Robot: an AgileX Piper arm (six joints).
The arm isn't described. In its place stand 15 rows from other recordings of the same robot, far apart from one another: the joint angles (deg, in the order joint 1, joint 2, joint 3, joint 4, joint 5, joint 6), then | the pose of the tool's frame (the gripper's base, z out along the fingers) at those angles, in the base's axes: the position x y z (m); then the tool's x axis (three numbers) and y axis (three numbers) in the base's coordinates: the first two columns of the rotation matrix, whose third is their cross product.
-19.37 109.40 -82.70 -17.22 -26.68 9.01 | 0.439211 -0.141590 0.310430 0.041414 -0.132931 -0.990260 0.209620 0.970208 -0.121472
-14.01 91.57 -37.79 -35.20 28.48 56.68 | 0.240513 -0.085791 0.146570 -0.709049 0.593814 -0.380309 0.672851 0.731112 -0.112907
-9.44 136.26 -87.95 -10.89 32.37 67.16 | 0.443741 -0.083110 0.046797 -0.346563 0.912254 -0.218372 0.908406 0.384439 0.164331
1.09 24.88 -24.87 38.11 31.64 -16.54 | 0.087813 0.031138 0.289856 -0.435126 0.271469 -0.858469 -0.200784 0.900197 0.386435
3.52 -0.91 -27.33 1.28 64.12 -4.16 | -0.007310 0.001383 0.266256 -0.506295 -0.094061 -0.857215 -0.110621 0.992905 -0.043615
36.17 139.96 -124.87 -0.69 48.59 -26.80 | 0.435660 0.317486 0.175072 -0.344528 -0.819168 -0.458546 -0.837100 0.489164 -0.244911
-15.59 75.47 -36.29 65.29 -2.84 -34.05 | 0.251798 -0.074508 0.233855 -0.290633 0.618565 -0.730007 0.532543 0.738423 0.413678
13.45 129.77 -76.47 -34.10 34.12 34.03 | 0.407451 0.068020 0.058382 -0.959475 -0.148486 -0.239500 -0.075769 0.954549 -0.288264
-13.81 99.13 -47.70 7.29 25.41 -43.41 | 0.292770 -0.066863 0.142909 -0.870794 -0.402160 -0.282815 -0.374922 0.915302 -0.147155
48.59 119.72 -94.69 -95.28 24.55 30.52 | 0.356052 0.346800 0.258777 0.299569 -0.910597 -0.284729 -0.358402 0.169171 -0.918112
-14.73 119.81 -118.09 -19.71 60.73 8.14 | 0.449361 -0.145821 0.313050 -0.813578 0.182939 -0.551927 0.377004 0.888621 -0.261191
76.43 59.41 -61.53 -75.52 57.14 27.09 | 0.115819 0.164403 0.425782 0.186183 -0.736748 -0.650030 -0.336635 0.573718 -0.746675
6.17 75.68 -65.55 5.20 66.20 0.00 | 0.246185 0.034204 0.319766 -0.945693 -0.065447 -0.318403 -0.098974 0.990987 0.090269
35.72 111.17 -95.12 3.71 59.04 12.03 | 0.337493 0.248911 0.260496 -0.884777 -0.339966 -0.318736 -0.396835 0.908224 0.132856
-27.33 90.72 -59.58 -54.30 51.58 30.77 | 0.248262 -0.193475 0.251878 -0.883460 0.304532 -0.356032 0.467866 0.613213 -0.636452
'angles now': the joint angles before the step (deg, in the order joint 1, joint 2, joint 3, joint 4, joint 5, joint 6). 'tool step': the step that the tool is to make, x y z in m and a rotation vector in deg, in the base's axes. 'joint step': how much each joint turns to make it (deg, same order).
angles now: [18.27, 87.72, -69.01, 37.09, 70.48, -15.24]
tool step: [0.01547, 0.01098, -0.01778, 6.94, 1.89, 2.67]
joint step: [-0.73, 4.99, 0.00, 8.65, -0.50, -7.94]
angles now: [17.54, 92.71, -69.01, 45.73, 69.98, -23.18]
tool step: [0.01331, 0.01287, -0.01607, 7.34, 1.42, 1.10]
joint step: [0.00, 4.64, 0.00, 8.99, -0.67, -7.02]
